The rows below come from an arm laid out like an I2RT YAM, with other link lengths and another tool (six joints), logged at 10 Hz.
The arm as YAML. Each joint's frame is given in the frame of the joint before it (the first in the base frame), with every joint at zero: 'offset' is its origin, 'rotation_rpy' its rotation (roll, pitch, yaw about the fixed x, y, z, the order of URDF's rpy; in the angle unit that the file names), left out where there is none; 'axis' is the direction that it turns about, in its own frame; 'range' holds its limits. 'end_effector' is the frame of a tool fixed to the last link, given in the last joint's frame.
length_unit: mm
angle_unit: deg
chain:
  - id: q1
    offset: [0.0, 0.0, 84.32]
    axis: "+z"
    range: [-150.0, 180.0]
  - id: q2
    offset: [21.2, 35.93, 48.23]
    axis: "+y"
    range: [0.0, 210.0]
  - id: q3
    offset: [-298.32, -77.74, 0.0]
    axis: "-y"
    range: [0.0, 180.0]
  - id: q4
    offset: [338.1, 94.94, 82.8]
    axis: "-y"
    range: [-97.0, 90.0]
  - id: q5
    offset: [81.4, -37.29, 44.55]
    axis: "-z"
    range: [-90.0, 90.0]
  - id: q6
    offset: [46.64, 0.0, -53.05]
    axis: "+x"
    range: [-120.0, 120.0]
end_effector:
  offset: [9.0, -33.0, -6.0]
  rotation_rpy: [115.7, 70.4, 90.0]
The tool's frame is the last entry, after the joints.
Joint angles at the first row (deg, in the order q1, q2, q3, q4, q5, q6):
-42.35, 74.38, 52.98, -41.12, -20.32, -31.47
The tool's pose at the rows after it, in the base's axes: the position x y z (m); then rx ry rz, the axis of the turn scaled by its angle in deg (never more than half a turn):
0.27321 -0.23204 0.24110 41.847 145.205 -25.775
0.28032 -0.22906 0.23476 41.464 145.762 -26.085
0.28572 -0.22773 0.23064 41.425 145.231 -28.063
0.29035 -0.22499 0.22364 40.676 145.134 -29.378
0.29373 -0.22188 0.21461 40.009 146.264 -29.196
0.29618 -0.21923 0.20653 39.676 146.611 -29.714
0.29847 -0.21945 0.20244 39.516 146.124 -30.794
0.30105 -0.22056 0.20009 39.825 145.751 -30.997
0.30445 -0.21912 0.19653 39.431 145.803 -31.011
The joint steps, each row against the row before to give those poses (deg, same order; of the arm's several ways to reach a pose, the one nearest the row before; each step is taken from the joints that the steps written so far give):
1.20, 0.76, -0.42, 1.29, 0.61, 0.65
1.27, 1.09, -0.16, 1.13, 0.87, 0.74
1.02, 0.56, -0.47, 2.03, 1.73, 0.70
1.00, 0.58, -0.84, 1.87, 1.21, 0.17
0.77, 0.99, -0.54, 0.60, 0.35, 0.06
0.68, 0.62, -0.85, 1.33, 0.70, 0.25
0.31, 0.46, -0.47, 1.54, 0.77, 0.06
0.14, 0.60, 0.02, 0.98, 0.20, 0.36
0.52, 0.62, -0.10, 0.78, 0.18, 0.18

